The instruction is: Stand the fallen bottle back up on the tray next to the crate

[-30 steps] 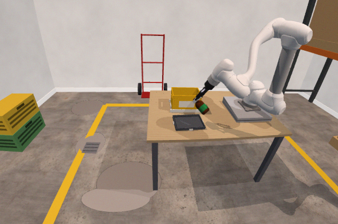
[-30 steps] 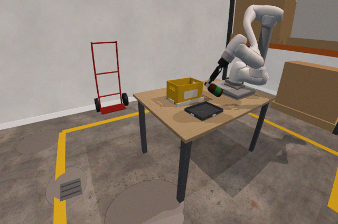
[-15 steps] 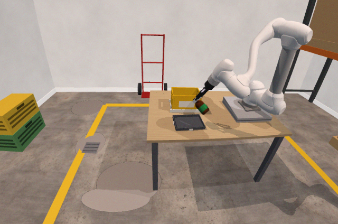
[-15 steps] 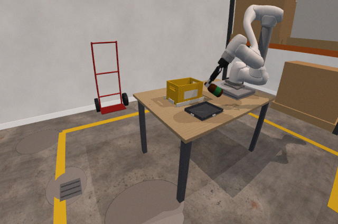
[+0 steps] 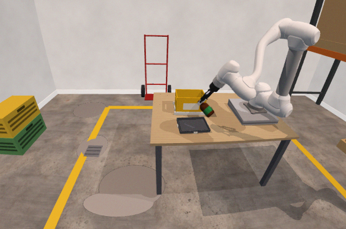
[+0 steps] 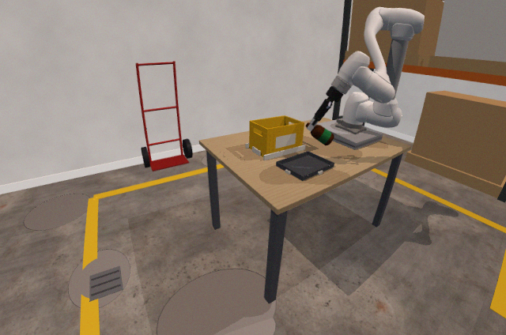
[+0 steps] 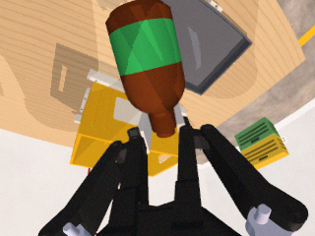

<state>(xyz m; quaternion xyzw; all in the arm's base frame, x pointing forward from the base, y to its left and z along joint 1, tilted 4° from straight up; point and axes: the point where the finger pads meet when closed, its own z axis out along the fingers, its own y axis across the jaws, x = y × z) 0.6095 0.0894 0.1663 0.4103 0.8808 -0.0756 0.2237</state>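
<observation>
Now: hand 40 mm above the bottle, 30 mm to the right of it and 20 mm past it. Also, from my hand: dark tray (200 mm below, 60 mm ahead, 40 mm to the left); yellow crate (240 mm to the right, 130 mm below, 30 mm ahead).
</observation>
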